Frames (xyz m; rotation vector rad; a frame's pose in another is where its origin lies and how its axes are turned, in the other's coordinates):
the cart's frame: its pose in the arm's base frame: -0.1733 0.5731 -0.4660 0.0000 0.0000 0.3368
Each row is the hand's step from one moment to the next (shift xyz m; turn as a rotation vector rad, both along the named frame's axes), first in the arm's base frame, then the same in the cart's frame.
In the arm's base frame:
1: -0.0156 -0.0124 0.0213 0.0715 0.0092 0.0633
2: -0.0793 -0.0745 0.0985 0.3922 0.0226 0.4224
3: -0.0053 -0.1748 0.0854 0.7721 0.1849 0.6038
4: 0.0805 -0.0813 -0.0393 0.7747 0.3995 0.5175
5: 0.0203 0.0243 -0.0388 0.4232 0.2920 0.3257
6: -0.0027 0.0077 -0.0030 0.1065 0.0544 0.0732
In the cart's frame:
1: -0.0188 -0.0065 0.0213 0.0705 -0.0149 0.0633
2: -0.0995 -0.0441 0.0985 0.3776 -0.1083 0.4224
3: -0.0628 -0.1632 0.0854 0.7898 -0.0806 0.6038
4: 0.0491 -0.1033 -0.0393 0.8632 0.1210 0.5175
5: 0.0272 0.0162 -0.0388 0.4959 0.1357 0.3257
6: 0.0000 0.0082 -0.0030 0.1185 0.0161 0.0732

